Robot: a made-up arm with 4 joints.
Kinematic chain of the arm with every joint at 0, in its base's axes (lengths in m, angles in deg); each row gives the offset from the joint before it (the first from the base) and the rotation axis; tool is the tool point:
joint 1: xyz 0 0 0.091 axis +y
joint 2: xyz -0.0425 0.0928 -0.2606 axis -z
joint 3: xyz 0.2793 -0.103 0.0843 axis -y
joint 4: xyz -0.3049 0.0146 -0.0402 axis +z
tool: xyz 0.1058 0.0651 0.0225
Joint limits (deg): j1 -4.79..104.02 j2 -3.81..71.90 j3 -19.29..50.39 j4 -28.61..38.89
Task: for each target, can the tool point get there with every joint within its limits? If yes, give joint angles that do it. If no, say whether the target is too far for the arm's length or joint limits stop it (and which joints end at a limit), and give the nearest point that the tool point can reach.
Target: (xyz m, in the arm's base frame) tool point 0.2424 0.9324 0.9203
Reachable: no: too far | nearest point -0.1145 0.1228 0.1443 | short by 1.177 m
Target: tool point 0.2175 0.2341 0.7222
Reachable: no: joint limits stop it (at a limit: joint 1, joint 2, joint 3, joint 4) | nearest point -0.1079 -0.0303 0.2091 | short by 0.663 m
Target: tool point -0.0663 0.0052 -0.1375
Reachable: yes | joints 18.37 39.56 13.24 -5.99
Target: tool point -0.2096 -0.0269 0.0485
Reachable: yes | joints 72.65 45.63 5.94 -22.64
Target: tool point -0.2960 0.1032 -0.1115
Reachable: yes | joints 68.15 1.94 43.16 24.28
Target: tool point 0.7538 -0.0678 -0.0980
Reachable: no: joint limits stop it (at a limit: joint 1, joint 2, joint 3, joint 4) | nearest point 0.1670 0.0229 -0.2231 | short by 0.607 m
